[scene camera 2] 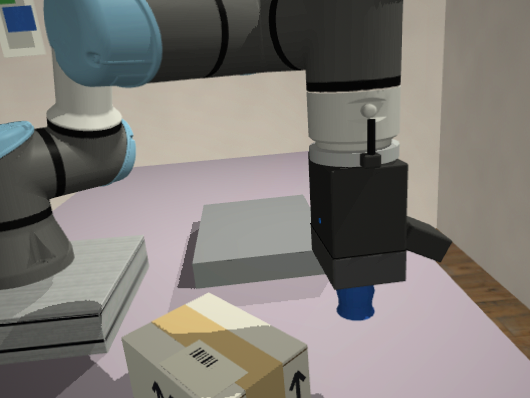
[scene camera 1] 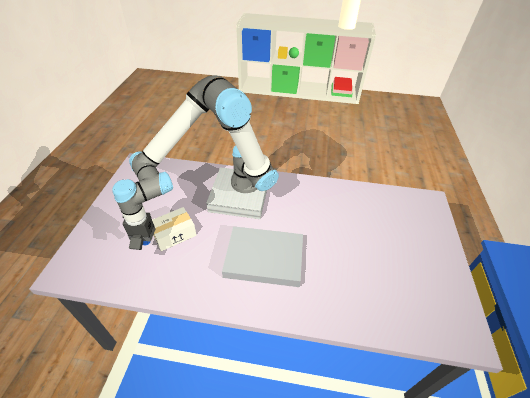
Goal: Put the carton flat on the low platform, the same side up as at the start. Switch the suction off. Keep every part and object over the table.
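Places are measured from the arm's base along level axes (x ahead, y left, z up), in metres.
Pixels of known places: hand, tool point: (scene camera 2: 355, 309) (scene camera 1: 146, 241); arm's base, link origin: (scene camera 2: 24, 267) (scene camera 1: 245, 182).
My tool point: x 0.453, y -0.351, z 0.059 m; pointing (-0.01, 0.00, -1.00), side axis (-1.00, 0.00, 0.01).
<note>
Ahead of a thing's pixels: the offset from my tool point to its top centre. Level surfaces: height alone.
A cream carton @(0.052 m left, 0.145 m back, 0.046 m down) (scene camera 1: 176, 235) (scene camera 2: 142, 345) with a tan tape strip and a barcode label on top stands upright on the table, left of the platform in scene camera 1. The black arrows on its sides point up. Its lower part is cut off in scene camera 2. The low grey platform @(0.479 m left, 0.052 m back, 0.081 m down) (scene camera 1: 264, 254) (scene camera 2: 252, 232) lies flat on the table with no object on it. My gripper, a blue suction cup (scene camera 1: 146, 243) (scene camera 2: 355, 305) under a black block, points down and hangs beside the carton, apart from it. Nothing hangs on the cup, so it is open.
The arm's base stands on a light grey ribbed block (scene camera 1: 235, 202) (scene camera 2: 65, 285) behind the carton and platform in scene camera 1. The pink table @(0.129 m down) (scene camera 1: 375, 260) (scene camera 2: 430, 330) has its left edge near the arm's wrist. A blue cabinet (scene camera 1: 512, 270) stands beyond the right edge.
</note>
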